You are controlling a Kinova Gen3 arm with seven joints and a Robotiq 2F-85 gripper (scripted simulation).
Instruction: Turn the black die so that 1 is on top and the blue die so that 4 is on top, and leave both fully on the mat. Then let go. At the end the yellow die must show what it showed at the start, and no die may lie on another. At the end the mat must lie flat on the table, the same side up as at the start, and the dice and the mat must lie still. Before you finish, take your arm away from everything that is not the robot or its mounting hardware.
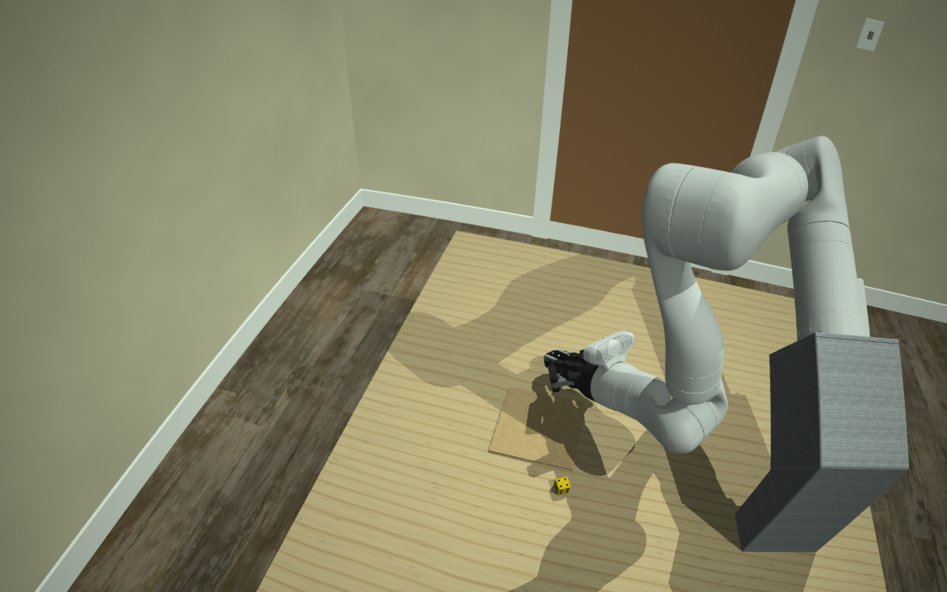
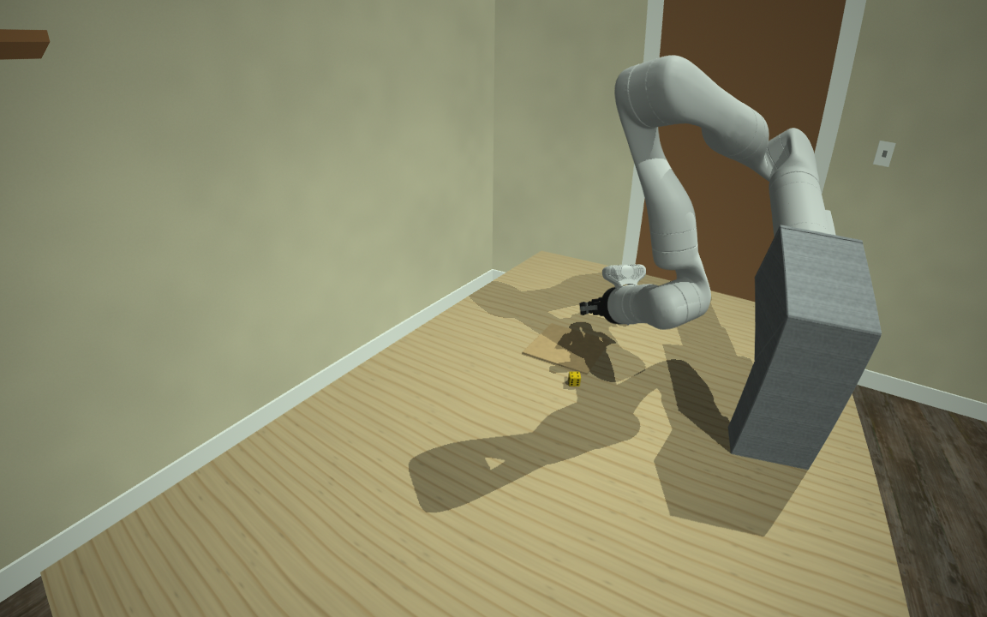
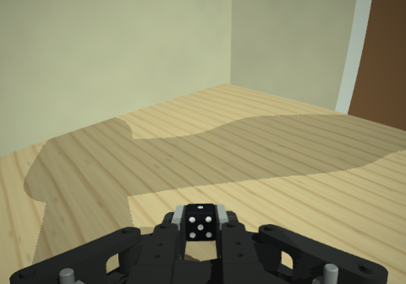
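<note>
The blue die lies 8 cm behind my hand, 4 cm to the right of it and 3 cm below it. The rest, counted from my hand: yellow die 3 cm behind, 23 cm to the left, 3 cm below; black die 1 cm ahead, 1 cm to the right, 1 cm below; tan mat 2 cm ahead, 12 cm to the left, 4 cm below.
</note>
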